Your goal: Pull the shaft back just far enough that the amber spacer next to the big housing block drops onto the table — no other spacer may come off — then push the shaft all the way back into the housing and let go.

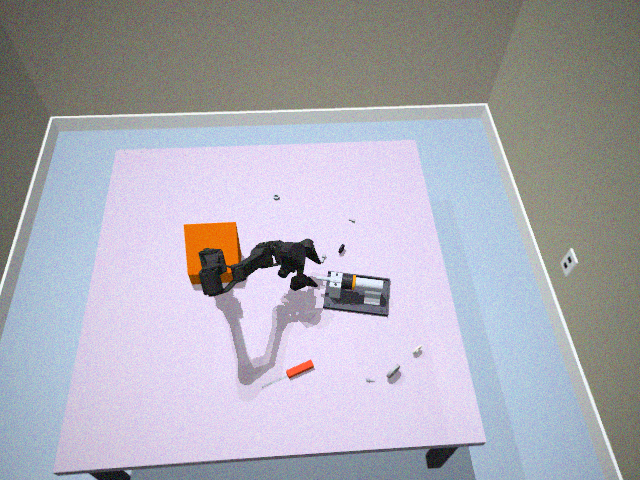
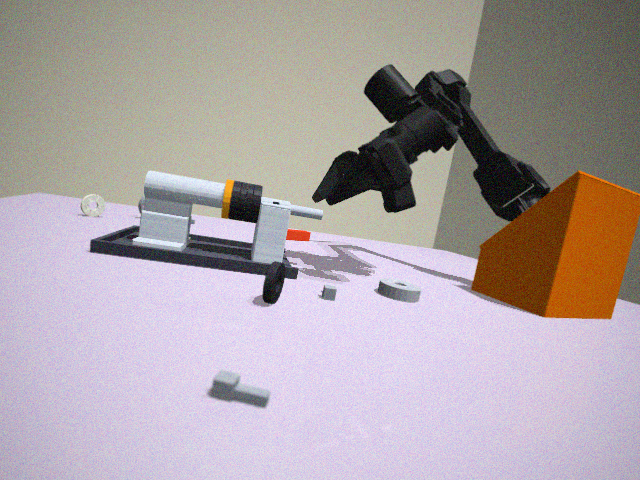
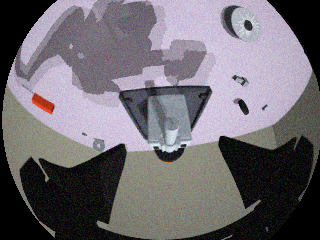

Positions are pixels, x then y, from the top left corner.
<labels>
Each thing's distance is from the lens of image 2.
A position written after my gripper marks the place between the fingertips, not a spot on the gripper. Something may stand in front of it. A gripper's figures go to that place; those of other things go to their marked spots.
my gripper point(image 2: 319, 201): 49 cm
black ring point(image 2: 274, 280): 30 cm
</labels>
